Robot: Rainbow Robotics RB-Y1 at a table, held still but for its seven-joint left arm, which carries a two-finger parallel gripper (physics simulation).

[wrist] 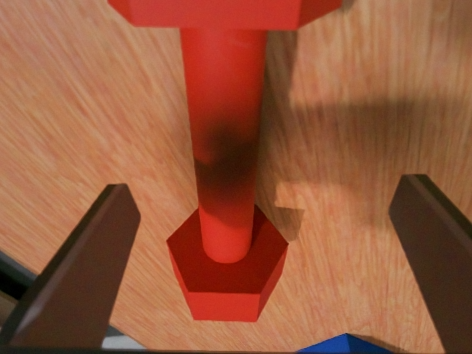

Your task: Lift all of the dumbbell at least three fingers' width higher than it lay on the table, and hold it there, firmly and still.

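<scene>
A red dumbbell (226,125) lies on the wooden table (75,110). Its handle runs from the top of the view to the lower middle. One six-sided head shows whole at the lower middle; the other is cut off by the top edge. My gripper (267,182) is open, with one finger on each side of the dumbbell. There is a wide gap between the handle and each finger, wider on the right. Neither fingertip touches the dumbbell. A dark shadow falls across the handle.
Part of a blue block (345,345) shows at the bottom edge, right of the dumbbell's lower head. The table's edge crosses the lower left corner, behind the left finger, with grey and dark surfaces beyond it.
</scene>
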